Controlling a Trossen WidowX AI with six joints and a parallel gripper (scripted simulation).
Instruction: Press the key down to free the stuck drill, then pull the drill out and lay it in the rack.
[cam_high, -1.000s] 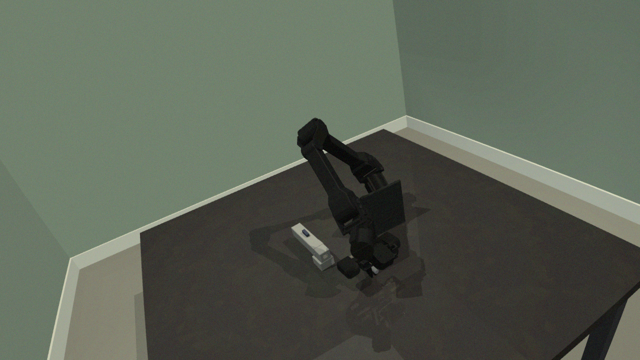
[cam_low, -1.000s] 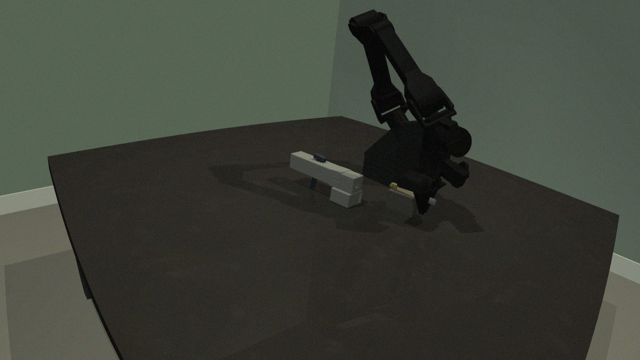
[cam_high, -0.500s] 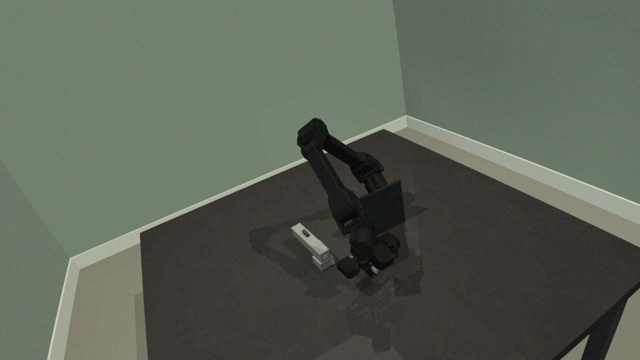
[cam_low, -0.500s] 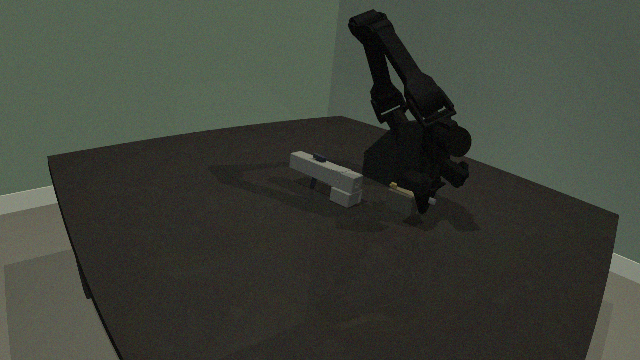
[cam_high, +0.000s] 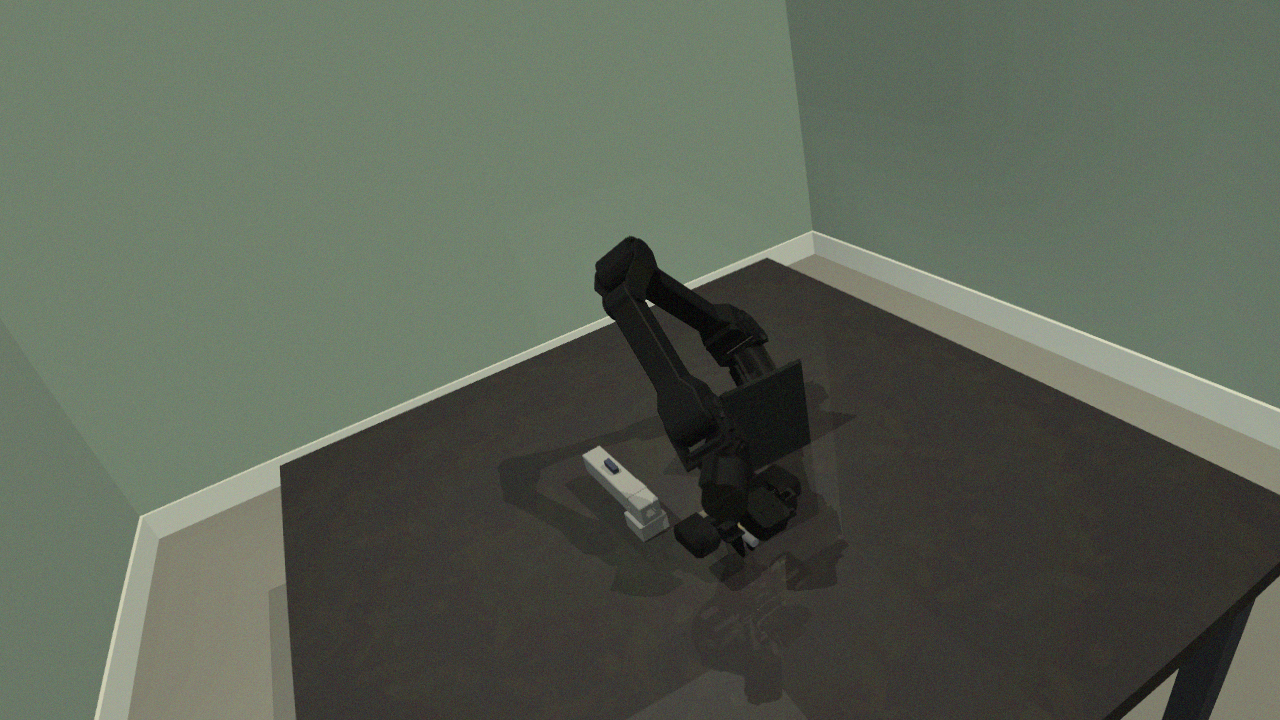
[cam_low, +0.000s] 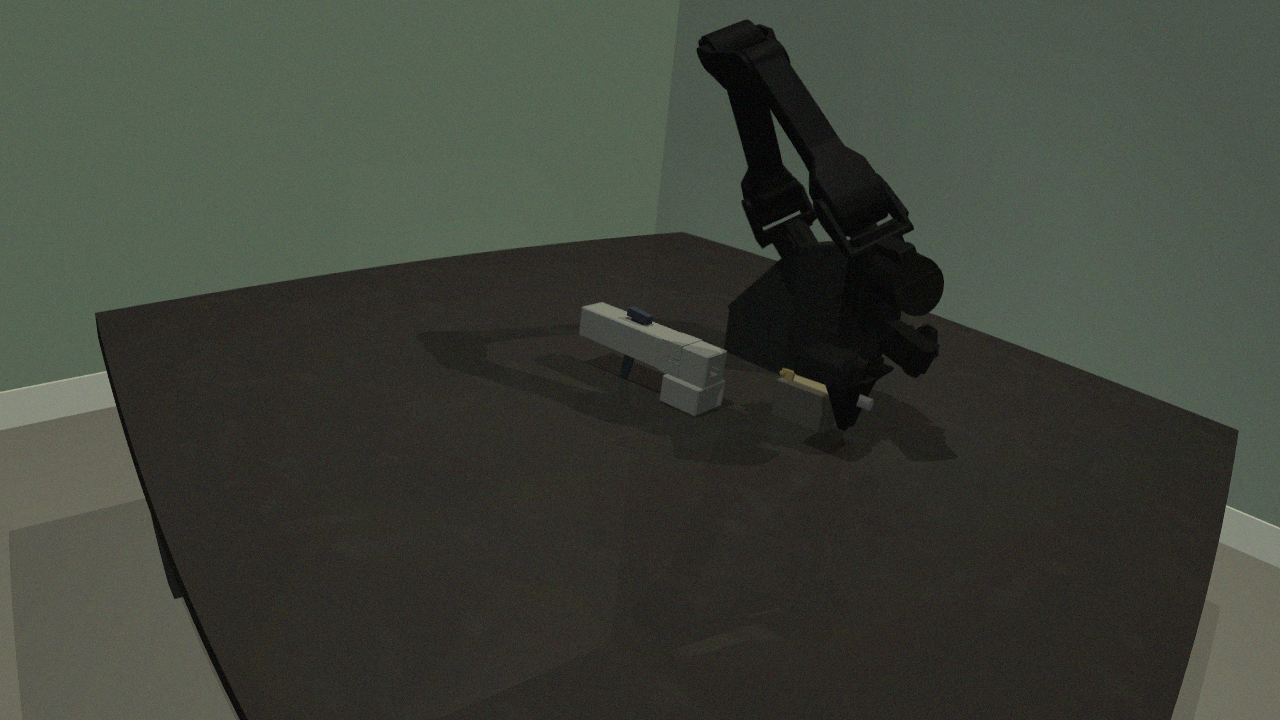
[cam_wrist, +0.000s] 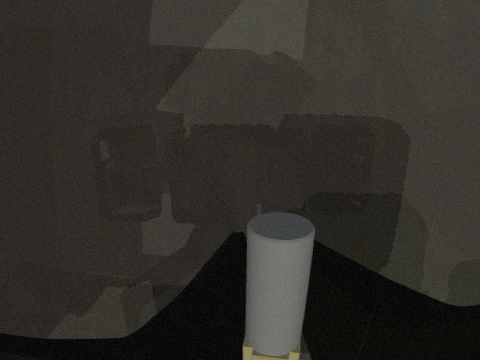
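The rack block lies 50 mm to the right of my gripper tip and 10 mm above it. The rest, counted from my gripper tip: dark blue t-shaped peg: 80 mm ahead, 240 mm to the right, 40 mm above; then pale housing: 80 mm ahead, 220 mm to the right, 40 mm above.
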